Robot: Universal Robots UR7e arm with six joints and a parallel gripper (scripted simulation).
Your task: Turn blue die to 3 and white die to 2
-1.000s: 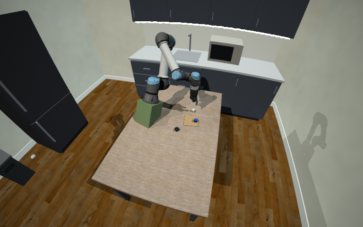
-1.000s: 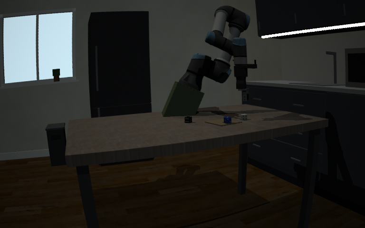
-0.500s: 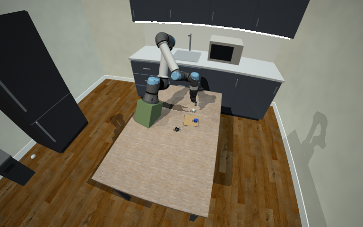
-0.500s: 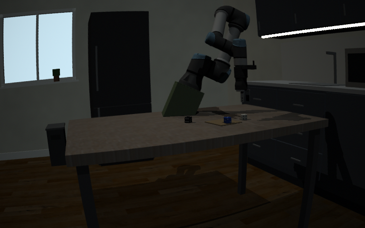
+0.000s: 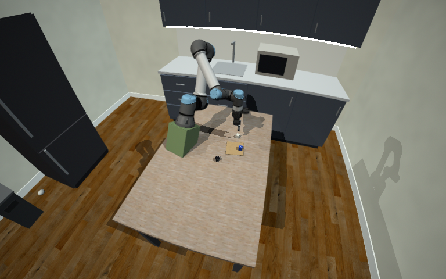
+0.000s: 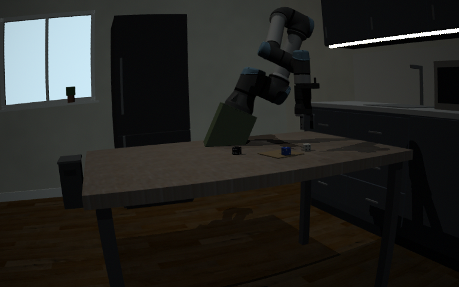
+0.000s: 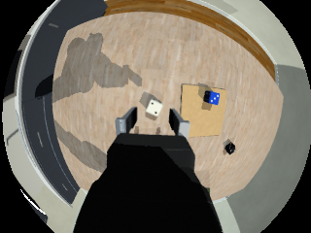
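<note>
Now: hand 10 cm above the white die. From my hand the other things lie so: black die: 6 cm behind, 30 cm to the right, 10 cm below; blue die: 6 cm ahead, 13 cm to the right, 9 cm below; tan mat: 2 cm ahead, 14 cm to the right, 11 cm below.
</note>
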